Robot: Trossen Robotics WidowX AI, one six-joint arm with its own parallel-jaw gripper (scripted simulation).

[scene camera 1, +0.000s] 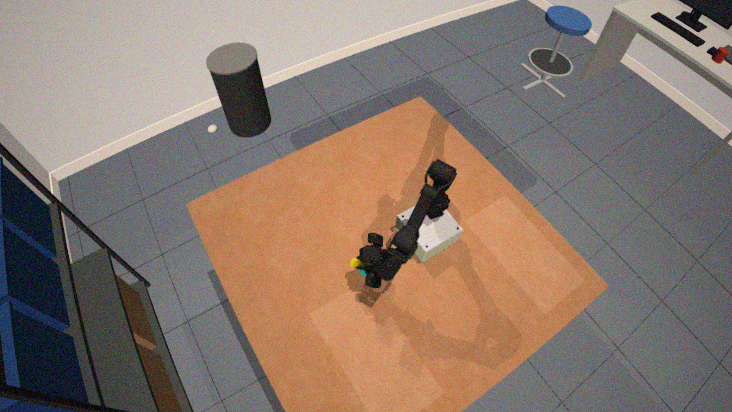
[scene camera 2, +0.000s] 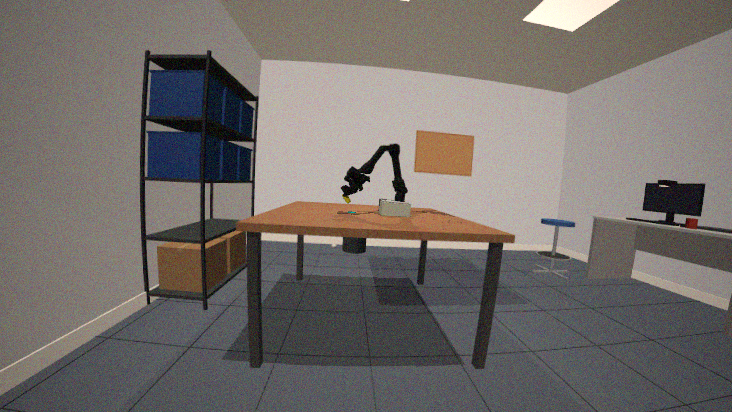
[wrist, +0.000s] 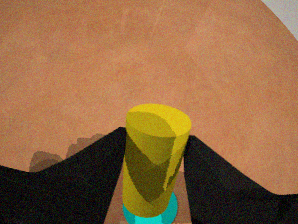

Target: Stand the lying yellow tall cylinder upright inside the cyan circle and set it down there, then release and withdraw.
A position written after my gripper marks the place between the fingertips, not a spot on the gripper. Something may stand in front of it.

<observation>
My gripper [scene camera 1: 356,263] carries a yellow tall cylinder [wrist: 156,136].
My gripper also shows in the wrist view [wrist: 156,139].
</observation>
